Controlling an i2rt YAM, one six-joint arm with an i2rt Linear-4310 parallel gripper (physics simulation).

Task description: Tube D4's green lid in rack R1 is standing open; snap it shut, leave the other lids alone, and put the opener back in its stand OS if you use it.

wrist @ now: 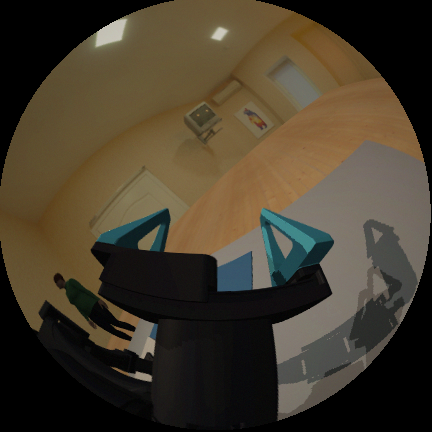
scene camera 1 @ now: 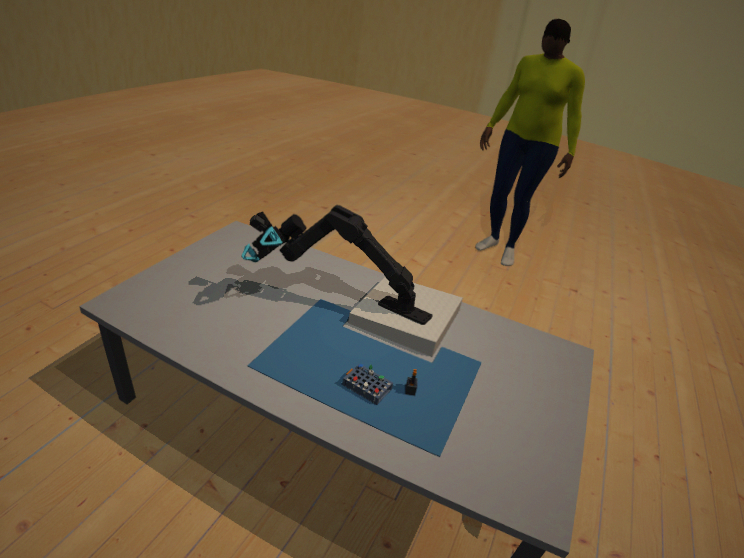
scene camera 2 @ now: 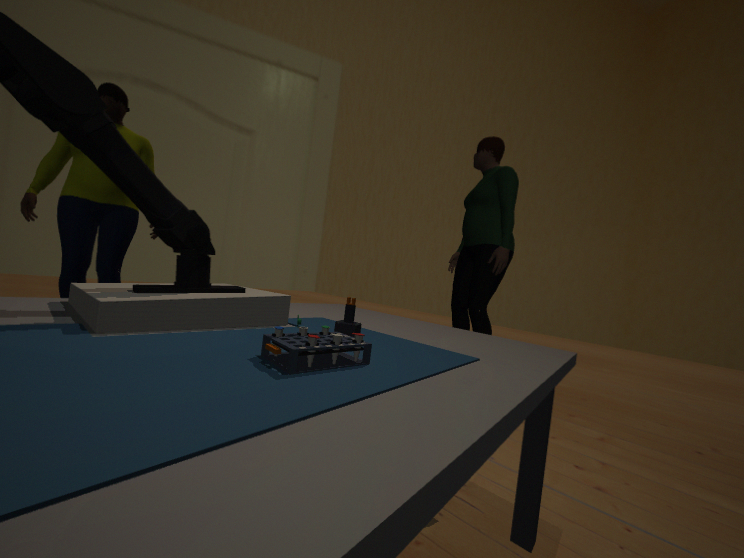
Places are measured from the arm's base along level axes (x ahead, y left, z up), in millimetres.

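Pixels of known places: gripper, fingertip midpoint: (wrist: pixel 214 212) (scene camera 1: pixel 251 250); arm's base, link origin: (scene camera 1: pixel 404 310) (scene camera 2: pixel 192 291).
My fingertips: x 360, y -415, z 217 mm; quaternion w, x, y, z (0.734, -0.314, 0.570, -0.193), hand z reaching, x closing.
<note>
For each thing: its middle in the pictures, then the offset to it from my fingertips. Level surfaces: height alone.
- dark tube rack R1, body centre: (scene camera 2: pixel 316 339) (scene camera 1: pixel 367 380) dx +0, dy +509, dz -240 mm
- opener, body centre: (scene camera 2: pixel 349 318) (scene camera 1: pixel 412 380) dx -80, dy +623, dz -224 mm
- blue mat, surface height: dz -269 mm
- grey table, surface height: dz -272 mm
The dark tube rack R1 (scene camera 1: pixel 376 399) (scene camera 2: pixel 288 362) stands on the blue mat and holds several small tubes with red, white, blue and green lids. A green lid (scene camera 1: pixel 370 366) (scene camera 2: pixel 299 320) stands upright, open, at the rack's back side. Another green lid (scene camera 1: pixel 381 377) (scene camera 2: pixel 325 327) lies flat on its tube. The opener (scene camera 1: pixel 414 373) (scene camera 2: pixel 350 302), with orange tips, stands upright in its black stand OS (scene camera 1: pixel 410 389) (scene camera 2: pixel 347 327) beside the rack. My gripper (scene camera 1: pixel 259 245) (wrist: pixel 214 212) is open and empty, high above the table's far left part, well away from the rack.
The blue mat (scene camera 1: pixel 300 351) (scene camera 2: pixel 150 384) lies on the grey table (scene camera 1: pixel 516 420) (scene camera 2: pixel 288 480). The arm's base sits on a white block (scene camera 1: pixel 390 337) (scene camera 2: pixel 192 313) behind the rack. A person in a yellow-green top (scene camera 1: pixel 539 99) stands behind the table; another wears dark green (scene camera 2: pixel 490 207).
</note>
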